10 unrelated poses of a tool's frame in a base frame.
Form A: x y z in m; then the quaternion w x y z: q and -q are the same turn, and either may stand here.
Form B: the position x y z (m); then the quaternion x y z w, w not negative. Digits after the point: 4 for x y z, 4 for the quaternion.
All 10 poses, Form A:
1: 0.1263 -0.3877 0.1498 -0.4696 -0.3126 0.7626 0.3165
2: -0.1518 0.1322 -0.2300 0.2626 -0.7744 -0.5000 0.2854
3: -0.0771 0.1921 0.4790 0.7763 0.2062 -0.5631 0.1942
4: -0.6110 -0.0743 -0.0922 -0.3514 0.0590 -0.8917 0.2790
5: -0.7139 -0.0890 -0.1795 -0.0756 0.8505 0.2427 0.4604
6: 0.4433 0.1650 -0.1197 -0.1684 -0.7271 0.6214 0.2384
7: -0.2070 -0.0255 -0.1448 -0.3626 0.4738 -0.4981 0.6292
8: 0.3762 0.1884 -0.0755 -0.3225 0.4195 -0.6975 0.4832
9: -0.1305 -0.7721 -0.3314 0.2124 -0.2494 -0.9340 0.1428
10: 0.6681 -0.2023 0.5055 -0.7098 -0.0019 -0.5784 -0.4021
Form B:
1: 0.1263 -0.3877 0.1498 0.3126 -0.7626 -0.3165 0.4696
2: -0.1518 0.1322 -0.2300 -0.7744 -0.5000 0.2854 0.2626
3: -0.0771 0.1921 0.4790 0.2062 -0.5631 0.1942 0.7763
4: -0.6110 -0.0743 -0.0922 -0.0590 0.8917 -0.2790 0.3514
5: -0.7139 -0.0890 -0.1795 -0.8505 -0.2427 -0.4604 0.0756
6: 0.4433 0.1650 -0.1197 0.7271 -0.6214 -0.2384 0.1684
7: -0.2070 -0.0255 -0.1448 -0.4738 0.4981 -0.6292 0.3626
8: 0.3762 0.1884 -0.0755 -0.4195 0.6975 -0.4832 0.3225
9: -0.1305 -0.7721 -0.3314 -0.2494 -0.9340 0.1428 0.2124
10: 0.6681 -0.2023 0.5055 0.0019 0.5784 0.4021 0.7098
